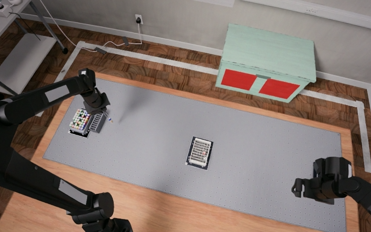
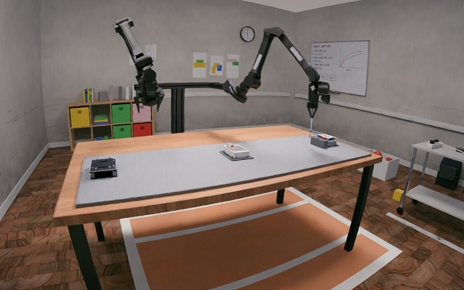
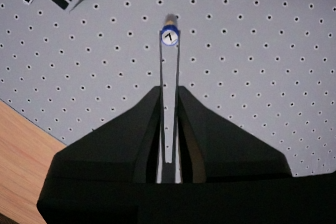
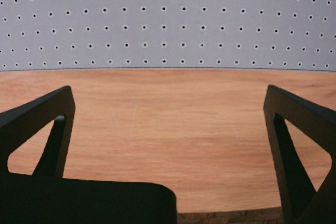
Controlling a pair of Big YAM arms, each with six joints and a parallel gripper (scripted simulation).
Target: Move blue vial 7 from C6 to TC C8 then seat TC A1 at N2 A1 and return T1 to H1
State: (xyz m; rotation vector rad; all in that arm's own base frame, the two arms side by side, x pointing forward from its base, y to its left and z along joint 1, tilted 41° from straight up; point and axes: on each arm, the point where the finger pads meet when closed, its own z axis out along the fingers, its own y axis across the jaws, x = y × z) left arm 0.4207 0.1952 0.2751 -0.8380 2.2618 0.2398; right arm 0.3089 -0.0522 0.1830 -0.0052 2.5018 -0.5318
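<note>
Now: the forceps T1 3 cm below my left hand. Also, from my left hand: dark nest N2 (5 cm ahead, 117 cm to the right, 16 cm below); then white tube carrier TC (49 cm to the right, 17 cm below); then grey slotted holder H1 (1 cm behind, 9 cm to the left, 18 cm below).
</note>
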